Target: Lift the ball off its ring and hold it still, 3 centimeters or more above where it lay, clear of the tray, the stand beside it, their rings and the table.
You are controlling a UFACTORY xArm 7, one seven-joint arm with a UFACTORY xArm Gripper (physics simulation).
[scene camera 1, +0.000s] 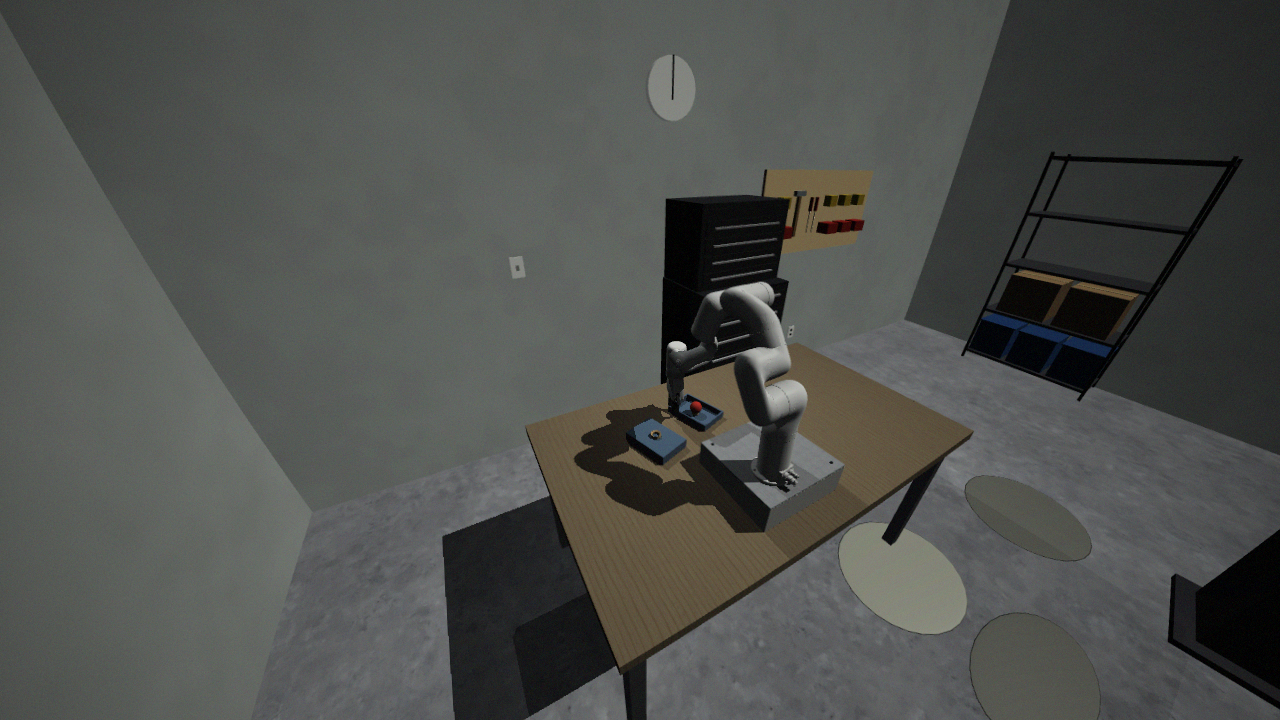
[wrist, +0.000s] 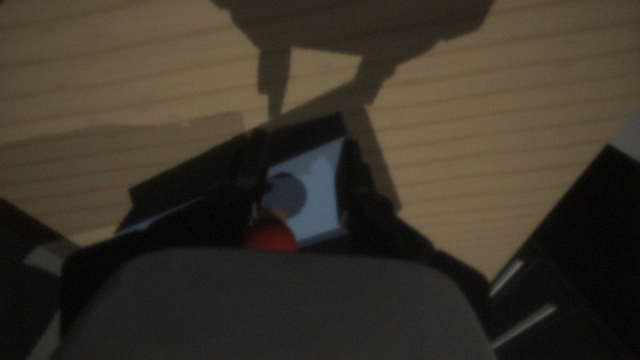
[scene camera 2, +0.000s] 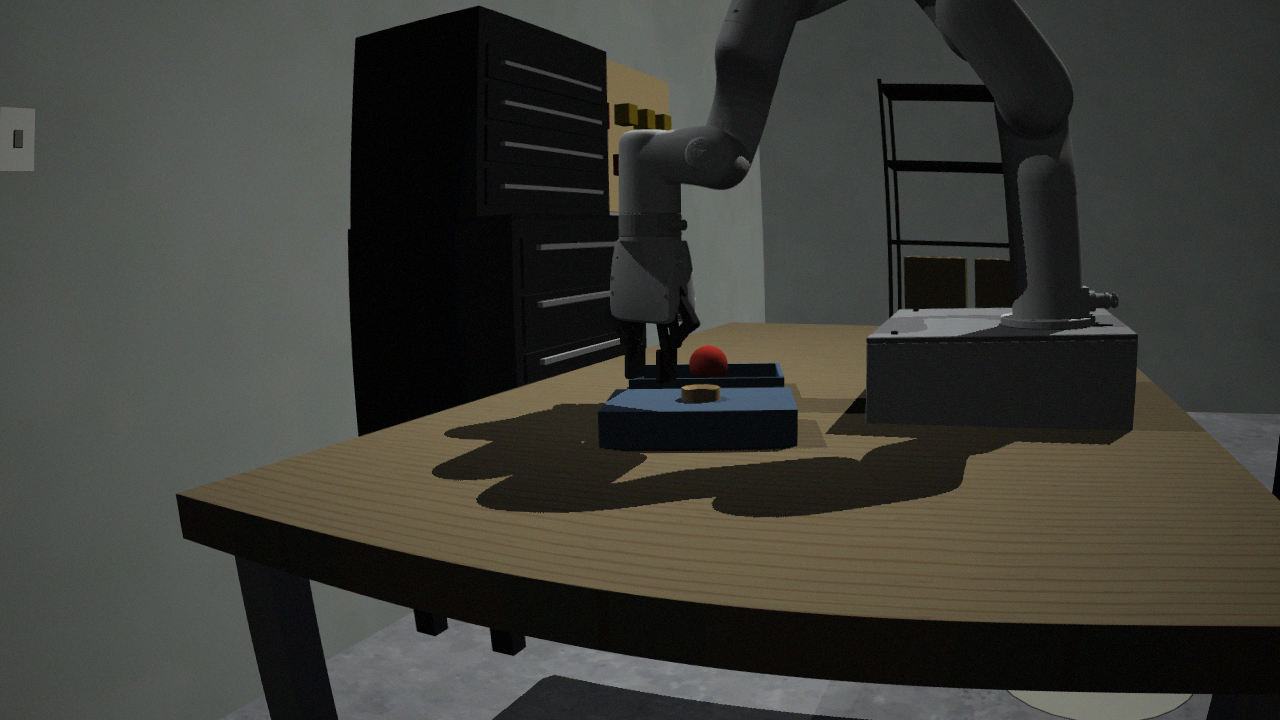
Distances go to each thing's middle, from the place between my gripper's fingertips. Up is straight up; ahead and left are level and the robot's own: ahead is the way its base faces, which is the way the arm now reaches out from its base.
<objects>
Right now the blue tray [scene camera 2: 739,375] is 8 cm to the right of my hand, 6 cm behind it and 1 cm below it. Also, from my hand: blue stand [scene camera 2: 702,415] (17 cm to the left, 10 cm behind).
</objects>
